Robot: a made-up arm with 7 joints.
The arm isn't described. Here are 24 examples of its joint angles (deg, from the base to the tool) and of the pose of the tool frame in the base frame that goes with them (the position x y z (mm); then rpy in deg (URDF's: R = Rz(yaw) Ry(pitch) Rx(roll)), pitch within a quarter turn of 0, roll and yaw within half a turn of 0).
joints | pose
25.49 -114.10 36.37 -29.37 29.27 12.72 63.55 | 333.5 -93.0 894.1 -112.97 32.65 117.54
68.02 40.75 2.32 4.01 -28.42 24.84 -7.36 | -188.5 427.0 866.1 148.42 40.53 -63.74
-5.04 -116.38 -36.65 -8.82 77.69 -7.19 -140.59 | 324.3 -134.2 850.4 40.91 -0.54 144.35
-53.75 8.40 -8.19 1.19 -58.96 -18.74 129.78 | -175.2 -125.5 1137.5 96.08 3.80 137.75
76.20 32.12 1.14 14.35 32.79 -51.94 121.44 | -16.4 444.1 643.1 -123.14 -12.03 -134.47
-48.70 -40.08 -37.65 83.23 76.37 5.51 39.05 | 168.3 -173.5 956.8 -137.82 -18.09 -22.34
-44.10 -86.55 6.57 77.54 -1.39 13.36 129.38 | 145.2 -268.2 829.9 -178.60 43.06 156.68
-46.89 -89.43 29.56 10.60 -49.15 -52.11 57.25 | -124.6 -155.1 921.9 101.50 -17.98 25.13
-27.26 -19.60 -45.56 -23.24 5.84 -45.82 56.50 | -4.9 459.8 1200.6 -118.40 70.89 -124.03
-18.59 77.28 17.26 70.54 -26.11 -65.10 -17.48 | 37.0 153.0 1144.5 -54.54 28.11 -170.05
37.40 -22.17 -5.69 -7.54 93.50 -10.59 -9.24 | -23.7 425.1 680.6 137.78 -50.24 -70.96
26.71 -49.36 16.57 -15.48 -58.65 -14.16 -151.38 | 77.7 221.0 859.7 -153.43 -8.51 36.04
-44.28 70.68 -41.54 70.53 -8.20 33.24 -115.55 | -450.8 -49.6 1236.2 62.80 30.91 29.72
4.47 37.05 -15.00 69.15 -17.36 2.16 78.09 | -79.2 314.9 1161.8 -148.70 38.93 -32.56
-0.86 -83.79 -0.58 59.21 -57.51 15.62 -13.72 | 9.3 -159.4 1100.7 -37.26 68.79 24.31
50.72 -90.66 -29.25 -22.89 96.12 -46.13 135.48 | 320.2 -46.3 705.7 11.05 28.08 125.99
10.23 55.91 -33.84 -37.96 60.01 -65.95 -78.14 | -524.2 234.6 886.5 -167.57 32.48 26.65
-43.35 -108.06 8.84 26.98 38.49 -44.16 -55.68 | -37.7 -135.7 951.4 -29.10 59.24 30.81
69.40 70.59 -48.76 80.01 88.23 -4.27 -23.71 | -19.3 552.6 750.7 146.02 66.06 113.44
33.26 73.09 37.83 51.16 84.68 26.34 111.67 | -96.2 304.9 684.6 -57.19 -1.87 -16.02
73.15 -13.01 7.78 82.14 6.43 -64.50 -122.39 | 392.9 60.3 733.9 -51.52 6.85 139.92
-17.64 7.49 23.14 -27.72 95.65 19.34 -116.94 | -188.5 275.7 1121.1 64.43 56.54 -97.04
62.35 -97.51 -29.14 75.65 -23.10 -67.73 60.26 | 377.2 -3.9 1183.2 -168.95 52.12 147.82
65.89 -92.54 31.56 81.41 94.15 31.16 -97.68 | -20.4 2.2 981.3 50.60 -49.42 -72.60
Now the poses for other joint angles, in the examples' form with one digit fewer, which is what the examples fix.
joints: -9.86 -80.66 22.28 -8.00 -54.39 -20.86 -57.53
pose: 42 172 996 -37.8 6.1 -35.6
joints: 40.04 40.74 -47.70 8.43 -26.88 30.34 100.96
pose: -271 524 773 -107.5 -23.8 -78.8
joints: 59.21 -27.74 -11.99 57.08 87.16 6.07 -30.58
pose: 143 204 866 71.8 -0.1 -23.9
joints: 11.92 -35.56 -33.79 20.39 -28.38 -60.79 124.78
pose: 282 262 1064 -176.2 24.4 131.3
